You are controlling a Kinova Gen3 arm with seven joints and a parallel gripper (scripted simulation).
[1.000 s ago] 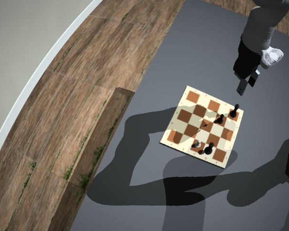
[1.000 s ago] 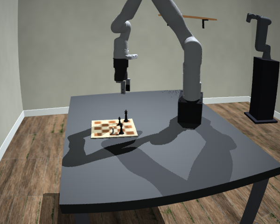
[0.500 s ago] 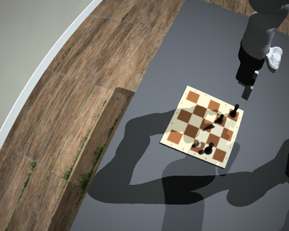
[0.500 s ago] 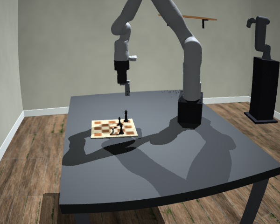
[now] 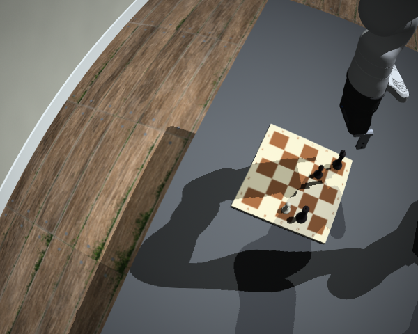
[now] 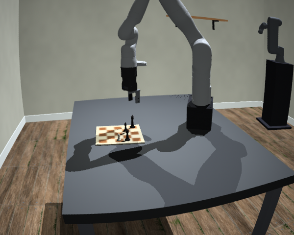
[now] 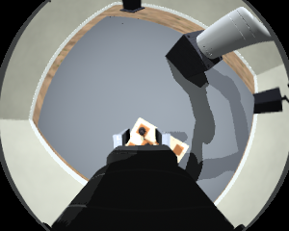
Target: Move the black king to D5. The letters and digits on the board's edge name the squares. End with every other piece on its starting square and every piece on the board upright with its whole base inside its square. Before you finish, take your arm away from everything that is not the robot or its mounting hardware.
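Right now the black king is 1 cm ahead of my hand and 12 cm below it. From my hand the other things lie so: white pawn (7 cm ahead, 16 cm to the left, 13 cm below); black pawn (4 cm ahead, 5 cm to the left, 13 cm below); chessboard (8 cm ahead, 9 cm to the left, 15 cm below).
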